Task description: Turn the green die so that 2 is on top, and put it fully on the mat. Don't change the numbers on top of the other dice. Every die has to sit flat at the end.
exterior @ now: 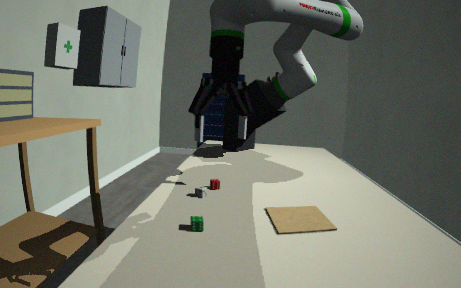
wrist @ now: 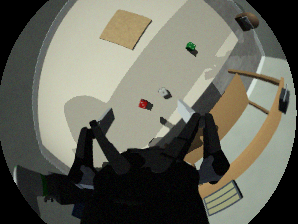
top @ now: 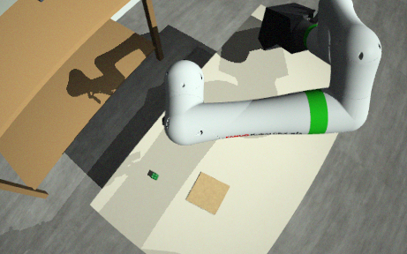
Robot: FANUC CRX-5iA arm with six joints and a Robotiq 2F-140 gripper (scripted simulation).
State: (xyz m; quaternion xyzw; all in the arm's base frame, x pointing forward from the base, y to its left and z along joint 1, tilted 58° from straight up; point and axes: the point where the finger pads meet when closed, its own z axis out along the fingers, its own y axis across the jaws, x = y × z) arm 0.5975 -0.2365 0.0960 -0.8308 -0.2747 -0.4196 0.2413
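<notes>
The green die is 240 mm ahead of my hand, 150 mm below it and 20 mm to the left of it. Round my hand: red die 150 mm below, 30 mm behind, 20 mm to the right; mat 230 mm to the left, 160 mm below, 120 mm ahead; grey die 150 mm below, 50 mm ahead, 40 mm to the right.
</notes>
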